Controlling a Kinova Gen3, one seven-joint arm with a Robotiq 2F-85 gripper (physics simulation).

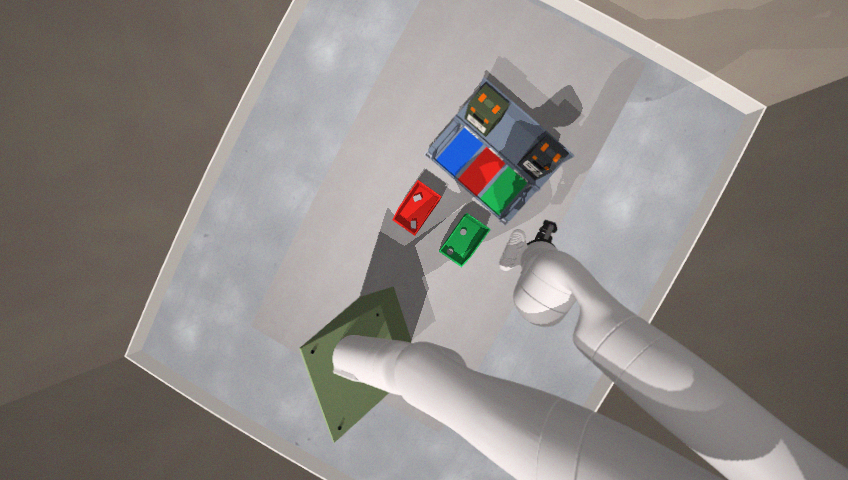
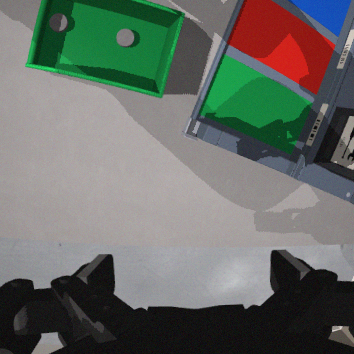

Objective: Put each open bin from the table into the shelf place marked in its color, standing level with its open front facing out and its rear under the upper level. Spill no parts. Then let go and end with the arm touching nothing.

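Places are measured from the arm's base along level axes (x back, y right, z up), in millimetres.
Pixels of known places: gripper, fingertip midpoint: (image 2: pixel 191 270); arm's base, origin of the base link: (image 1: pixel 350 354).
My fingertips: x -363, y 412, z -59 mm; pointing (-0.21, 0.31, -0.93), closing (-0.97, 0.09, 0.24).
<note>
For each thing: its middle in the pictures, then the offset to it from my fingertips.
- green open bin, body centre: (image 2: pixel 100 39) (image 1: pixel 463 240) dx +27, dy -159, dz -247 mm
- red open bin, body centre: (image 1: pixel 416 209) dx -52, dy -353, dz -247 mm
- olive box, body centre: (image 1: pixel 485 111) dx -392, dy -189, dz -134 mm
- black box, body centre: (image 1: pixel 541 159) dx -274, dy +10, dz -122 mm
A green open bin (image 1: pixel 470 239) (image 2: pixel 95 47) stands on the table in front of the shelf, with two round grey parts inside. A red open bin (image 1: pixel 420 209) with two light parts stands beside it, farther left. The shelf (image 1: pixel 512 126) (image 2: pixel 220 138) has blue (image 1: pixel 459 150) (image 2: pixel 332 9), red (image 1: pixel 479 172) (image 2: pixel 272 30) and green (image 1: pixel 503 185) (image 2: pixel 245 90) marked places on its lower level; no bin stands on them. My gripper (image 1: pixel 549 229) (image 2: pixel 191 270) is open and empty, to the right of the green bin and apart from bins and shelf. Its exact height is unclear.
On the shelf's upper level stand an olive box (image 1: pixel 490 104) at the left and a black box (image 1: pixel 545 155) (image 2: pixel 346 142) at the right. A large olive-green board-like object (image 1: pixel 333 392) stands at the lower left, partly hidden under my arm. Raised pale walls edge the table.
</note>
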